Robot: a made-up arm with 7 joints. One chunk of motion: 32 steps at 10 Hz.
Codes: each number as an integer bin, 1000 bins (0 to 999) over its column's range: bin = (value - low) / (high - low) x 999, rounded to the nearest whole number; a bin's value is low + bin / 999 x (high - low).
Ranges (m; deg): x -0.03..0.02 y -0.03..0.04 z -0.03..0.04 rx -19..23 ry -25..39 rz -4..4
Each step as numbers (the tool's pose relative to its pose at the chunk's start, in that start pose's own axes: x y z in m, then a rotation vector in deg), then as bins.
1 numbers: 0.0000 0.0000 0.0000 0.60 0.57 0.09
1 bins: 599 428 428 466 399 511
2 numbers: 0.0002 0.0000 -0.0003 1.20 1.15 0.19
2 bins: 603 428 424 480 408 523
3 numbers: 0.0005 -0.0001 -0.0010 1.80 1.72 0.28
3 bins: 609 427 414 495 417 534
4 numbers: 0.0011 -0.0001 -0.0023 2.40 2.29 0.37
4 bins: 621 427 395 509 426 546
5 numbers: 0.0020 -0.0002 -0.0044 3.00 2.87 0.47
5 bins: 639 425 365 523 435 558
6 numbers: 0.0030 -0.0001 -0.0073 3.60 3.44 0.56
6 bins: 659 427 324 538 444 569
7 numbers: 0.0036 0.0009 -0.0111 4.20 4.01 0.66
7 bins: 671 441 270 552 453 582
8 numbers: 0.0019 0.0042 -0.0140 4.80 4.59 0.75
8 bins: 637 488 228 566 462 593
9 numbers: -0.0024 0.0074 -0.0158 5.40 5.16 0.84
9 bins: 551 534 203 580 471 604
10 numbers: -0.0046 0.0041 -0.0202 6.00 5.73 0.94
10 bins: 507 487 140 595 480 617
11 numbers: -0.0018 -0.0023 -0.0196 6.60 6.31 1.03
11 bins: 563 395 148 609 489 628
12 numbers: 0.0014 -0.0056 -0.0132 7.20 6.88 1.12
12 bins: 627 348 240 623 498 639
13 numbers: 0.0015 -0.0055 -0.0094 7.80 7.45 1.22
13 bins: 629 350 294 637 507 652
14 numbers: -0.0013 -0.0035 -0.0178 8.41 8.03 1.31
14 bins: 573 378 174 652 516 663
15 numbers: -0.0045 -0.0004 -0.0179 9.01 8.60 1.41
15 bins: 509 422 173 666 524 676
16 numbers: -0.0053 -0.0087 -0.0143 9.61 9.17 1.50
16 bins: 494 304 224 681 533 687
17 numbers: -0.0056 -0.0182 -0.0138 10.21 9.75 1.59
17 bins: 488 168 231 695 542 698
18 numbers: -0.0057 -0.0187 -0.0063 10.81 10.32 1.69
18 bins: 486 161 338 709 551 711
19 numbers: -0.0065 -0.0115 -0.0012 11.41 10.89 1.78
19 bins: 470 264 411 723 560 722
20 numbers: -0.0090 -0.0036 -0.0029 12.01 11.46 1.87
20 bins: 420 377 387 738 569 733
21 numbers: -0.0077 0.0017 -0.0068 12.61 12.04 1.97
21 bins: 446 452 331 752 578 746
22 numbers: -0.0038 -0.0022 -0.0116 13.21 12.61 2.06
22 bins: 523 397 263 766 587 757
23 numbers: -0.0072 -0.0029 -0.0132 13.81 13.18 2.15
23 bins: 456 387 240 780 596 768
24 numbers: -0.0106 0.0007 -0.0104 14.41 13.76 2.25
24 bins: 388 438 280 795 605 780
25 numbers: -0.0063 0.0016 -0.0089 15.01 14.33 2.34
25 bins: 474 451 301 809 614 792
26 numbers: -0.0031 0.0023 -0.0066 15.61 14.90 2.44
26 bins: 537 461 334 823 623 804
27 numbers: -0.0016 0.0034 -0.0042 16.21 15.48 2.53
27 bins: 567 477 368 837 632 815
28 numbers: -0.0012 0.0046 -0.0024 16.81 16.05 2.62
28 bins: 575 494 394 852 641 827
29 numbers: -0.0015 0.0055 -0.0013 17.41 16.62 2.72
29 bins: 569 507 410 866 650 839
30 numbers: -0.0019 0.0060 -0.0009 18.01 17.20 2.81
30 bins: 561 514 415 880 659 850
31 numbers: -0.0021 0.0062 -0.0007 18.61 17.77 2.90
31 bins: 557 517 418 895 668 862
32 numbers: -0.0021 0.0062 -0.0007 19.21 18.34 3.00
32 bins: 557 517 418 909 677 874
